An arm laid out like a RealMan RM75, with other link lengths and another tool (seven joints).
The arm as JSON. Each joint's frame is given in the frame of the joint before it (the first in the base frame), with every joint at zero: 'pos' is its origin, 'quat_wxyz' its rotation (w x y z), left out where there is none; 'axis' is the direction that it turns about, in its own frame. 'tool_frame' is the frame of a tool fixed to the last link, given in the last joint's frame.
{
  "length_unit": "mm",
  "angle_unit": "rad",
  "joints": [
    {
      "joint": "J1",
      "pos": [
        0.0,
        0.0,
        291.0
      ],
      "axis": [
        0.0,
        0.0,
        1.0
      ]
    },
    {
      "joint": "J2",
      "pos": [
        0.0,
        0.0,
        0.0
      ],
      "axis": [
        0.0,
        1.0,
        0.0
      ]
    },
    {
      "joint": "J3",
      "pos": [
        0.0,
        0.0,
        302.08
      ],
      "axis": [
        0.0,
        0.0,
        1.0
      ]
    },
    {
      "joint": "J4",
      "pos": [
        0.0,
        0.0,
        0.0
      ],
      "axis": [
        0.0,
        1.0,
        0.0
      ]
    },
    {
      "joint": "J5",
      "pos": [
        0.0,
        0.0,
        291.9
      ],
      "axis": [
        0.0,
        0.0,
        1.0
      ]
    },
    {
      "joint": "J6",
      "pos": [
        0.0,
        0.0,
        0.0
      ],
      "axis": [
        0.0,
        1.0,
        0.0
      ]
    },
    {
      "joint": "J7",
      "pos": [
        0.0,
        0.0,
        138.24
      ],
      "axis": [
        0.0,
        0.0,
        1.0
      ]
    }
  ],
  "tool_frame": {
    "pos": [
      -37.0,
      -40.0,
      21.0
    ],
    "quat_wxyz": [
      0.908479,
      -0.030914,
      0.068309,
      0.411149
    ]
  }
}
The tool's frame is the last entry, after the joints.
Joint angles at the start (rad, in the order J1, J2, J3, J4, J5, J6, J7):
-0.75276 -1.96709 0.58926 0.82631 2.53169 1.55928 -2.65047
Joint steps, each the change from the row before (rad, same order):
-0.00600 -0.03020 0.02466 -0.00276 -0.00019 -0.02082 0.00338
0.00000 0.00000 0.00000 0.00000 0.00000 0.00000 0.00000
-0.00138 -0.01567 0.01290 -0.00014 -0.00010 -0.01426 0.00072
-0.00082 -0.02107 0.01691 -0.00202 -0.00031 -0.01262 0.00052
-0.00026 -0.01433 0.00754 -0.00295 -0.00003 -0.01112 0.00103
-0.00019 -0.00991 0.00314 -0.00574 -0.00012 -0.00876 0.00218
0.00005 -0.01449 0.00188 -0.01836 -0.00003 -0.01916 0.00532
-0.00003 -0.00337 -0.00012 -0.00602 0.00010 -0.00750 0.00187
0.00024 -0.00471 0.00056 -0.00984 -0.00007 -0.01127 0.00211
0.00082 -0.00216 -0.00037 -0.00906 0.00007 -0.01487 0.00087
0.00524 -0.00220 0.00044 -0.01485 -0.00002 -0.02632 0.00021
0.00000 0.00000 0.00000 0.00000 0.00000 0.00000 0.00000
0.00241 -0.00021 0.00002 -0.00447 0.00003 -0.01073 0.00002
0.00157 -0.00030 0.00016 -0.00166 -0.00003 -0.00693 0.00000
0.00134 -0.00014 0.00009 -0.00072 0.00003 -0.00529 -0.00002
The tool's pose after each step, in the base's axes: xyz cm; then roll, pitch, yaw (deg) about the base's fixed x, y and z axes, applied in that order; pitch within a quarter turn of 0, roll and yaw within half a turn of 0. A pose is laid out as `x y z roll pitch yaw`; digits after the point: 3 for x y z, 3 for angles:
-35.460 46.867 8.550 -163.192 -13.941 29.952
-35.460 46.867 8.550 -163.192 -13.941 29.952
-35.151 46.913 7.574 -163.452 -13.692 29.614
-34.746 46.793 6.195 -164.270 -13.343 29.384
-34.535 46.699 5.263 -164.691 -13.309 29.322
-34.447 46.591 4.542 -165.065 -13.373 29.384
-34.493 46.344 3.266 -165.687 -13.588 29.788
-34.542 46.301 2.936 -165.730 -13.671 29.898
-34.631 46.213 2.431 -165.830 -13.769 30.130
-34.812 46.207 2.108 -165.529 -13.914 30.381
-35.314 46.102 1.652 -164.868 -14.114 31.017
-35.314 46.102 1.652 -164.868 -14.114 31.017
-35.531 46.086 1.551 -164.478 -14.196 31.222
-35.654 46.095 1.508 -164.177 -14.252 31.302
-35.752 46.107 1.497 -163.913 -14.294 31.349

